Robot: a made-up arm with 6 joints. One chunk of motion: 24 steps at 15 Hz.
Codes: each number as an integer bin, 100 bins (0 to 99) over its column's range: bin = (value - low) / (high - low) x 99, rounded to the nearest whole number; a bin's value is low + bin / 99 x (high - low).
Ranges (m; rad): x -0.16..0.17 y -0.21..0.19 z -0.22..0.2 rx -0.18..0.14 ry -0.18..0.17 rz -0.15..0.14
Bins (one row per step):
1: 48 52 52 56 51 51
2: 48 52 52 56 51 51
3: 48 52 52 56 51 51
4: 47 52 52 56 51 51
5: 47 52 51 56 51 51
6: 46 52 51 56 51 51
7: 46 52 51 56 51 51
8: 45 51 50 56 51 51
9: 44 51 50 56 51 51
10: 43 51 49 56 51 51
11: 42 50 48 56 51 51
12: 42 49 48 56 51 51
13: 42 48 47 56 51 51
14: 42 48 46 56 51 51
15: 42 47 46 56 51 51
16: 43 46 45 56 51 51
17: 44 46 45 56 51 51
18: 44 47 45 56 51 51
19: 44 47 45 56 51 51
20: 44 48 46 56 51 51
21: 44 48 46 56 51 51
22: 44 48 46 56 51 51
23: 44 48 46 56 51 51
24: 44 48 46 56 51 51
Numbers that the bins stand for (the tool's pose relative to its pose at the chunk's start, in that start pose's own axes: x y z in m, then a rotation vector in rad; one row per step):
1: 0.0000 0.0001 0.0006 0.0010 0.0003 -0.0006
2: 0.0000 0.0001 0.0006 0.0010 0.0003 -0.0006
3: 0.0000 0.0001 0.0006 0.0010 0.0003 -0.0006
4: -0.0033 0.0001 0.0006 0.0010 0.0003 -0.0006
5: -0.0033 0.0001 -0.0036 0.0010 0.0003 -0.0006
6: -0.0067 0.0001 -0.0036 0.0010 0.0003 -0.0006
7: -0.0067 0.0001 -0.0036 0.0010 0.0003 -0.0006
8: -0.0100 -0.0039 -0.0079 0.0010 0.0003 -0.0006
9: -0.0133 -0.0039 -0.0079 0.0010 0.0003 -0.0006
10: -0.0167 -0.0039 -0.0121 0.0010 0.0003 -0.0006
11: -0.0200 -0.0080 -0.0164 0.0010 0.0003 -0.0006
12: -0.0200 -0.0120 -0.0164 0.0010 0.0003 -0.0006
13: -0.0200 -0.0161 -0.0206 0.0010 0.0003 -0.0006
14: -0.0200 -0.0161 -0.0248 0.0010 0.0003 -0.0006
15: -0.0200 -0.0201 -0.0248 0.0010 0.0003 -0.0006
16: -0.0167 -0.0241 -0.0291 0.0010 0.0003 -0.0006
17: -0.0133 -0.0241 -0.0291 0.0010 0.0003 -0.0006
18: -0.0133 -0.0201 -0.0291 0.0010 0.0003 -0.0006
19: -0.0133 -0.0201 -0.0291 0.0010 0.0003 -0.0006
20: -0.0133 -0.0161 -0.0248 0.0010 0.0003 -0.0006
21: -0.0133 -0.0161 -0.0248 0.0010 0.0003 -0.0006
22: -0.0133 -0.0161 -0.0248 0.0010 0.0003 -0.0006
23: -0.0133 -0.0161 -0.0248 0.0010 0.0003 -0.0006
24: -0.0133 -0.0161 -0.0248 0.0010 0.0003 -0.0006

